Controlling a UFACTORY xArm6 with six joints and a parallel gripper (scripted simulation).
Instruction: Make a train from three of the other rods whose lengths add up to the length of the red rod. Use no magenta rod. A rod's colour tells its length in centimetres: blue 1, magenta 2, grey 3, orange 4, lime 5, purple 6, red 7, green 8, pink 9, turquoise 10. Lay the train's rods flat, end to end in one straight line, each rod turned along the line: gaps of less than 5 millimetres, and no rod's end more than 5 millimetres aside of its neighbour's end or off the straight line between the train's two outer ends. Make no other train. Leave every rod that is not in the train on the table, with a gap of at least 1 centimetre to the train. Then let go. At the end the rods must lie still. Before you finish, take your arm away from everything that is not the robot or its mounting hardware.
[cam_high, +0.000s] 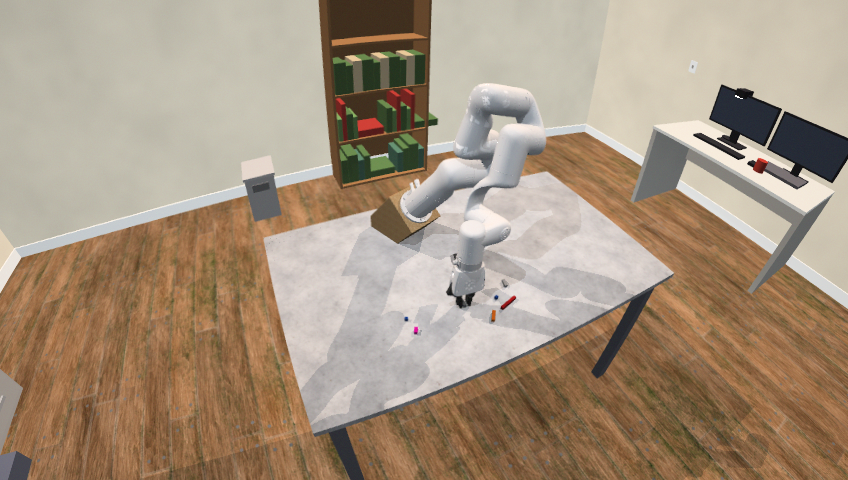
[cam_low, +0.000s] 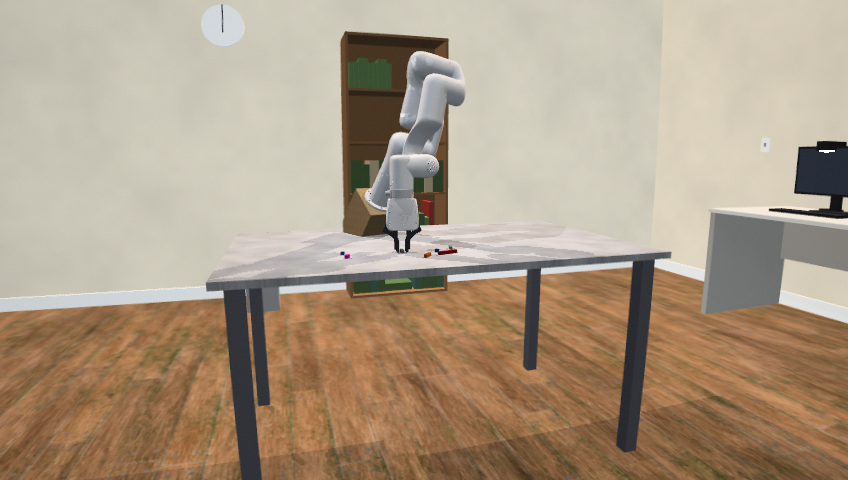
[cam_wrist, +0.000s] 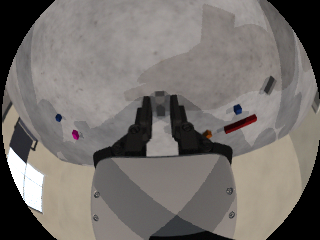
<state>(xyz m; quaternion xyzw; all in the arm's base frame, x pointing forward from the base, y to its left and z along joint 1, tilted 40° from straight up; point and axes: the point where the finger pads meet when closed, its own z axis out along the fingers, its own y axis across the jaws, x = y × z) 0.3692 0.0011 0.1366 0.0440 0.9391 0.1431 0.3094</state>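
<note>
My gripper is now 18 cm to the left of the magenta rod, 6 cm short of it and 2 cm above it. From my hand the other things lie so: red rod: 14 cm to the left, 4 cm ahead, 2 cm below; orange rod: 8 cm ahead, 7 cm to the left, 2 cm below.
</note>
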